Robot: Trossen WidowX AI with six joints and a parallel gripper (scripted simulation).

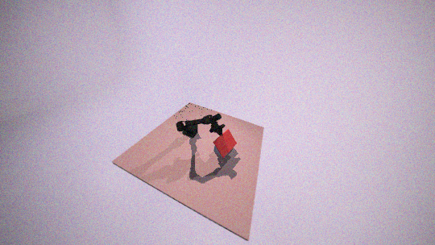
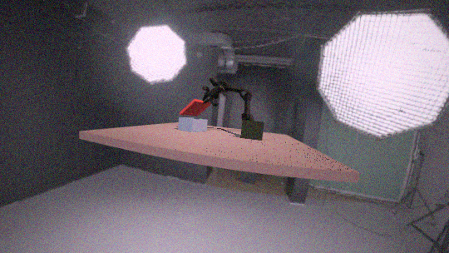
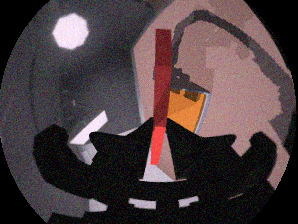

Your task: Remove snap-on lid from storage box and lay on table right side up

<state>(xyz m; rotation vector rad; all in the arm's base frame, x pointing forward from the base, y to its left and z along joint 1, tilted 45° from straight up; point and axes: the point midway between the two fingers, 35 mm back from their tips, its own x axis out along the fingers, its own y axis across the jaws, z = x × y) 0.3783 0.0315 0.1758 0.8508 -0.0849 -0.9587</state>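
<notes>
Right now the red lid is 60 mm ahead of my gripper tip, 30 mm to the right of it and 50 mm below it. Also, from my gripper tip: grey storage box (60 mm ahead, 40 mm to the left, 190 mm below).
</notes>
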